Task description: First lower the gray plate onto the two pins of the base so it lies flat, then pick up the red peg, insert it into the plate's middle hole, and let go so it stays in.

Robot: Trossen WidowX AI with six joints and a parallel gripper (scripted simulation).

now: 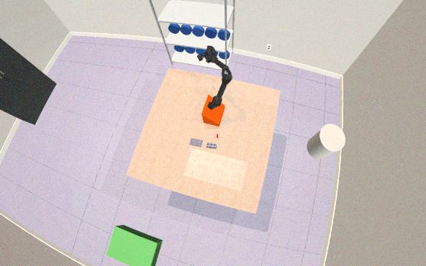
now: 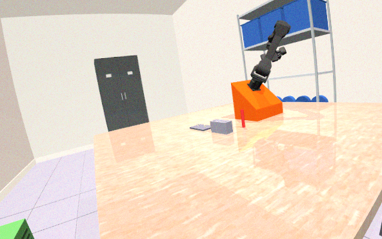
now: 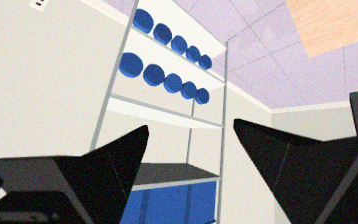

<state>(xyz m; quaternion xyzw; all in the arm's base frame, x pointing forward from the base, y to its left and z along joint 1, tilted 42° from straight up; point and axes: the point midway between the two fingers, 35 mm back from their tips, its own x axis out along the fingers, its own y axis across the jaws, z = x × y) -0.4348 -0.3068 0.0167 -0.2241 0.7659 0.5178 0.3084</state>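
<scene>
The gray plate is 80 cm ahead of my gripper tip, 36 cm to the left of it and 28 cm below it. The rest, counted from my gripper tip: red peg 70 cm ahead, 38 cm to the left, 28 cm below; then flat gray base 82 cm ahead, 31 cm below, 21 cm to the left.
</scene>
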